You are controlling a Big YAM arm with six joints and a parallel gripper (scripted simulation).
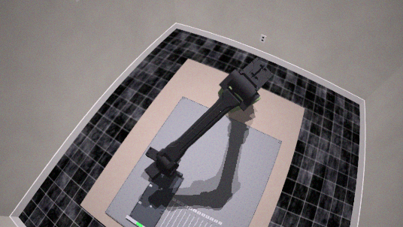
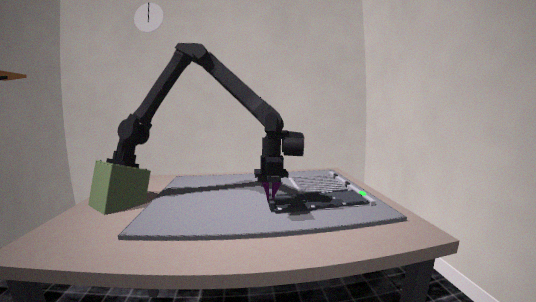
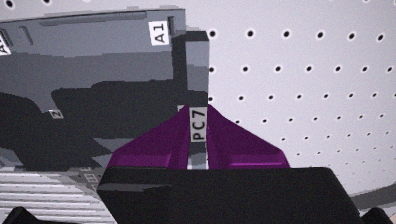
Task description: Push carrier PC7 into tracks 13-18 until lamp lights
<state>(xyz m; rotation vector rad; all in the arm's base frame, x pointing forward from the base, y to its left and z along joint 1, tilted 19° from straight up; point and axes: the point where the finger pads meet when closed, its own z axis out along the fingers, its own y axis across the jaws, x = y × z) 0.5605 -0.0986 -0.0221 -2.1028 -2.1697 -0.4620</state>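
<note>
Now: hand 160 mm short of the carrier PC7, 10 mm to the right of it and 10 mm above it.
</note>
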